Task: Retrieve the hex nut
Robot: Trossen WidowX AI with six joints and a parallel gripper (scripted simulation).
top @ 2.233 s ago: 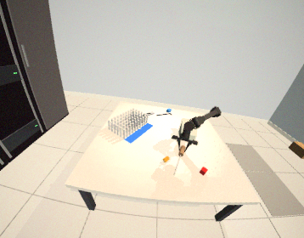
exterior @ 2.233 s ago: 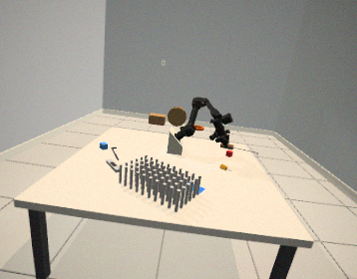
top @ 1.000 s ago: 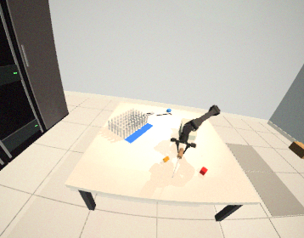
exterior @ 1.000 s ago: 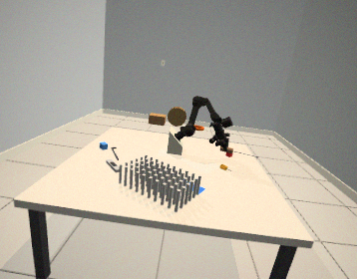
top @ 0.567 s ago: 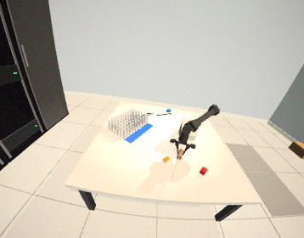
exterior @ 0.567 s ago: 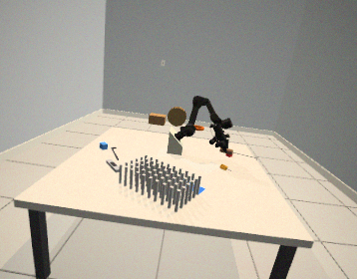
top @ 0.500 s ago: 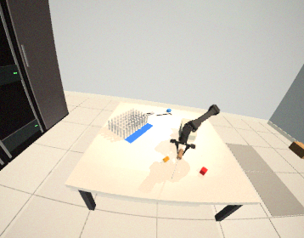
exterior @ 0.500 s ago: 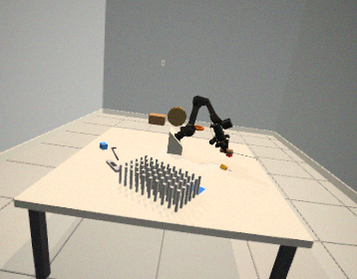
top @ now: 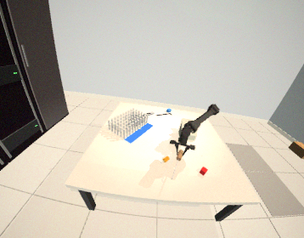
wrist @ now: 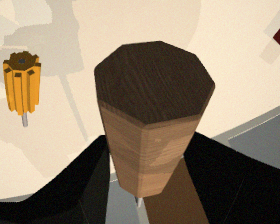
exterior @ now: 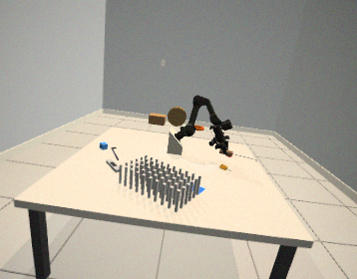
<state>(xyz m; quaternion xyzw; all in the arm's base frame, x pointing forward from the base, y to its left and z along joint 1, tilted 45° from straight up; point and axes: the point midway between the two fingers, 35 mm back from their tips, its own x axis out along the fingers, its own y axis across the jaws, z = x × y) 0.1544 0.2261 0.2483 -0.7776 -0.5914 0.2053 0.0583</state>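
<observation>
The orange-handled tool is 9 cm ahead of my gripper tip, 8 cm below it and 2 cm to the right of it. Round my gripper tip: flat grey tool 74 cm to the right, 21 cm ahead, 8 cm below; blue taped strip 37 cm to the right, 30 cm ahead, 9 cm below; red cube 19 cm behind, 8 cm to the left, 7 cm below.
</observation>
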